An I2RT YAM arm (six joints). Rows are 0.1 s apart.
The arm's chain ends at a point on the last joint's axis. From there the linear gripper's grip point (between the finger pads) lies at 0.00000 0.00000 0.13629 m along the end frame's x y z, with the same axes.
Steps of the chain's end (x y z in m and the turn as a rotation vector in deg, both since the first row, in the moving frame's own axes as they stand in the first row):
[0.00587, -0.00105, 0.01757, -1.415, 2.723, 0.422]
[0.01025, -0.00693, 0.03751, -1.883, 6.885, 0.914]
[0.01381, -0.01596, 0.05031, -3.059, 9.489, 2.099]
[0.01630, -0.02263, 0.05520, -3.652, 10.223, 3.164]
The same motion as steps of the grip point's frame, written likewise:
[0.01233, 0.00234, 0.01737, -1.415, 2.723, 0.422]
[0.02655, -0.00233, 0.03645, -1.883, 6.885, 0.914]
[0.03613, -0.00831, 0.04825, -3.059, 9.489, 2.099]
[0.04022, -0.01333, 0.05276, -3.652, 10.223, 3.164]

